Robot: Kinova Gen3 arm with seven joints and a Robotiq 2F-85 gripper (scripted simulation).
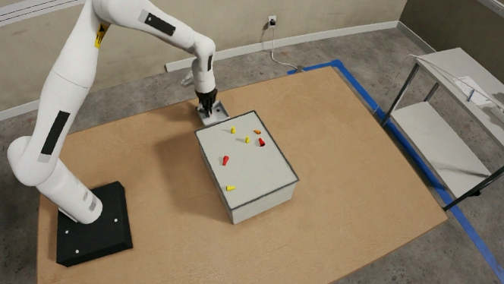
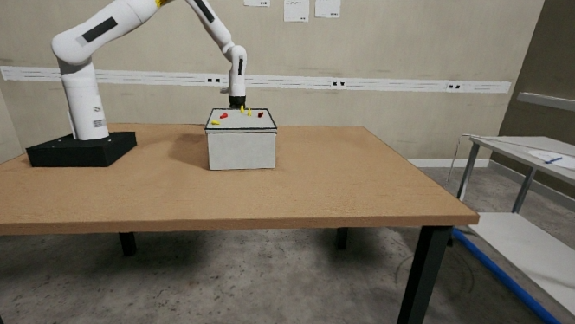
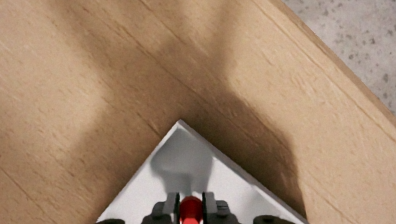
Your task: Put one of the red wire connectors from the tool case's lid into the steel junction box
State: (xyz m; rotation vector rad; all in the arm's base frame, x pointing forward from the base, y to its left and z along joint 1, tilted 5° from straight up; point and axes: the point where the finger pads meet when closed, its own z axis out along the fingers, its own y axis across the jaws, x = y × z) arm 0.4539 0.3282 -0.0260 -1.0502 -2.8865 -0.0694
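Now: hand 20 mm short of the steel junction box, 10 mm to the left of it and 30 mm above it. The rest, counted from my hand: tool case: 70 mm ahead, 300 mm to the right, 70 mm above.
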